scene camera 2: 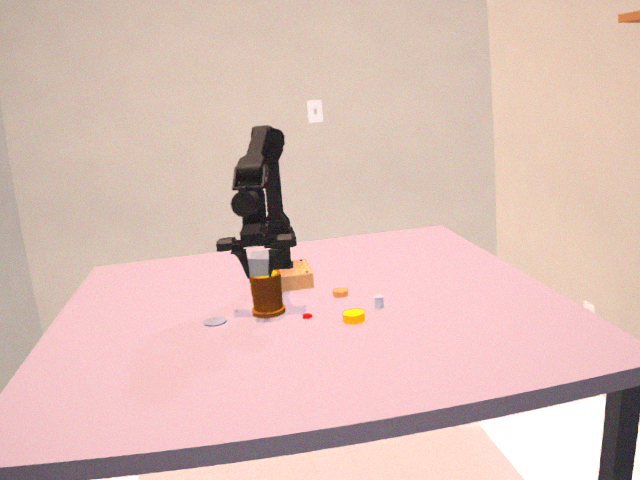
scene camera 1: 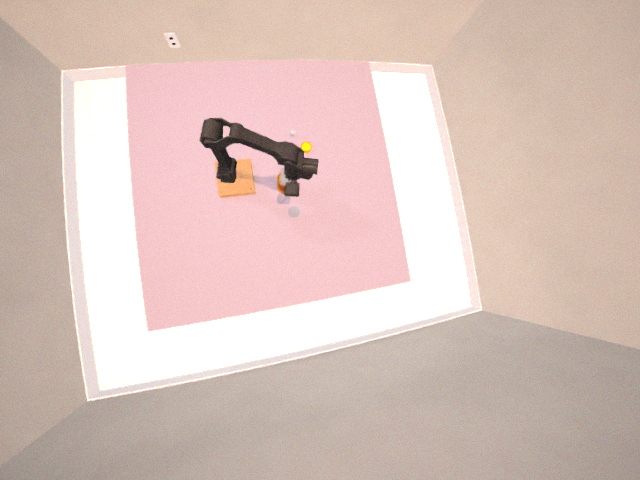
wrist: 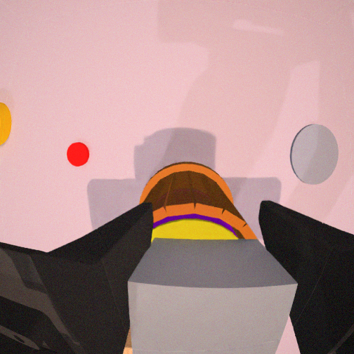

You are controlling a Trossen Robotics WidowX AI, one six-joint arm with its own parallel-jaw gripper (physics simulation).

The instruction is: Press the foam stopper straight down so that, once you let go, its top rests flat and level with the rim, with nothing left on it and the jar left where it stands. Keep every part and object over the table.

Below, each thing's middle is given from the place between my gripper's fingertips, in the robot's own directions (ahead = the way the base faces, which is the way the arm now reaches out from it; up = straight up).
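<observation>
Grey block (wrist: 181,288): 30 mm above my hand, 30 mm behind. Brown jar (scene camera 2: 266,292): 10 mm to the left of my hand, 40 mm behind, 50 mm below. Foam stopper (wrist: 186,226): my hand 10 mm above it, 10 mm to the right of it, 40 mm past it.
</observation>
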